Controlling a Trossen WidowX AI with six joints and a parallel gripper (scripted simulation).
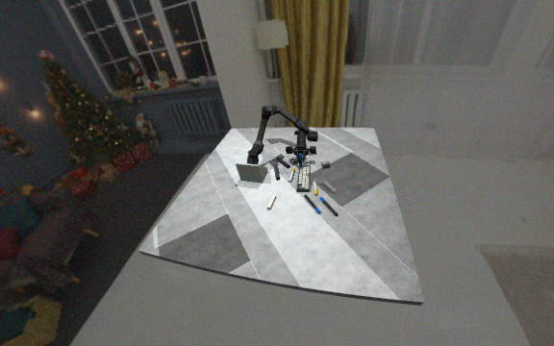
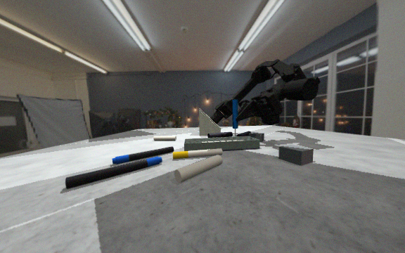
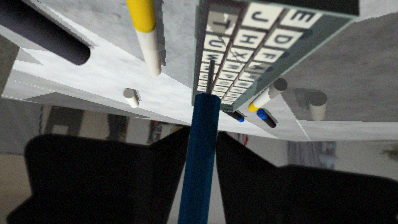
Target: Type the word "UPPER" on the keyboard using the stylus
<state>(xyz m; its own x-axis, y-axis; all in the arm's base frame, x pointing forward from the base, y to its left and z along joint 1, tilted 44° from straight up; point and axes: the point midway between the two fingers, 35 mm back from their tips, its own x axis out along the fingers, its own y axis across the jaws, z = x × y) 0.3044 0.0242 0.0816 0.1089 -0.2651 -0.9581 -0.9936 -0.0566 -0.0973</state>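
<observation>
My gripper tip is now 15 cm short of the grey block, 9 cm to the right of it and 7 cm above it. Round my gripper tip: thin metal tip: 5 cm below; blue stylus: 1 cm below.
</observation>
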